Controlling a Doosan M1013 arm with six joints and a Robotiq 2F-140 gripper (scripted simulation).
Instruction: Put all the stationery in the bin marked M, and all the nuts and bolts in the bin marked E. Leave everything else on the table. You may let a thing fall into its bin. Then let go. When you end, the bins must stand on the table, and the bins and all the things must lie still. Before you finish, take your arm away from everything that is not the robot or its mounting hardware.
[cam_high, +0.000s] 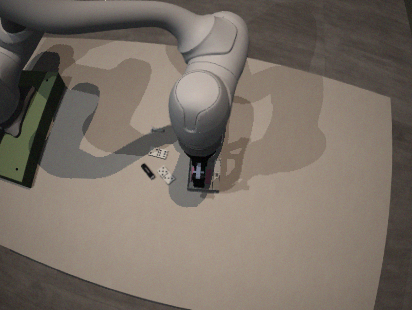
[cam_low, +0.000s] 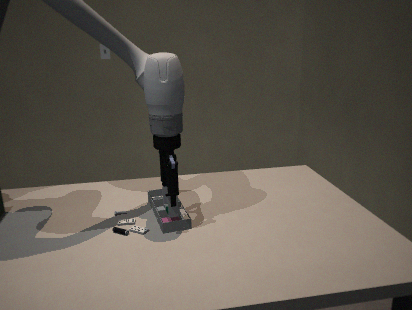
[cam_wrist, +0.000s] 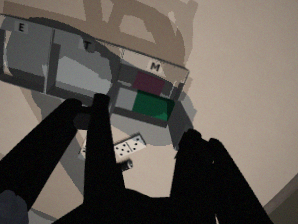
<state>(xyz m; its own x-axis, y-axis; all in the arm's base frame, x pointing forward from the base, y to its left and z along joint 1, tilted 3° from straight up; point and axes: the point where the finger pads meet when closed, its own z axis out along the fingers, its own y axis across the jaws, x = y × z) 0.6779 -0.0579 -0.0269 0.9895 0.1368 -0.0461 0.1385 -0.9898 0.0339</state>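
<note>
My hand is 2 cm above the green eraser and 1 cm to the right of it. Also, from my hand: pink pad: 6 cm below; grey three-compartment bin row: 8 cm to the left, 6 cm below; small black cylinder: 15 cm behind, 7 cm below, 2 cm to the right.
</note>
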